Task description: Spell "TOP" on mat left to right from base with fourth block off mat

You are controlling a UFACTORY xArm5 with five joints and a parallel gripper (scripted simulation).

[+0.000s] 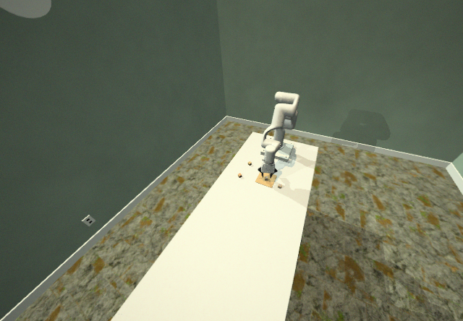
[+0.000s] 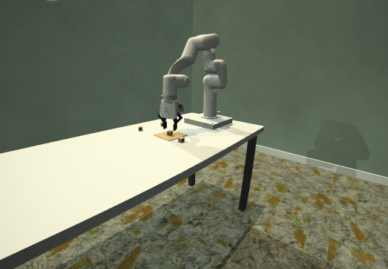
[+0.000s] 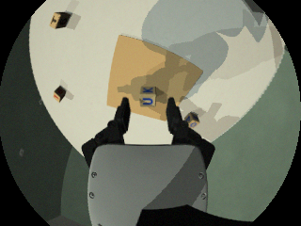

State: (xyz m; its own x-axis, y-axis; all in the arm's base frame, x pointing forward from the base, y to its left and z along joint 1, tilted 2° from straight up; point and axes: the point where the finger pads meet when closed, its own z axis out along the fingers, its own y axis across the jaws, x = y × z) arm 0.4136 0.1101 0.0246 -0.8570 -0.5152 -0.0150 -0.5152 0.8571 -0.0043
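My hand is 10 mm past the tan mat and 50 mm above it.
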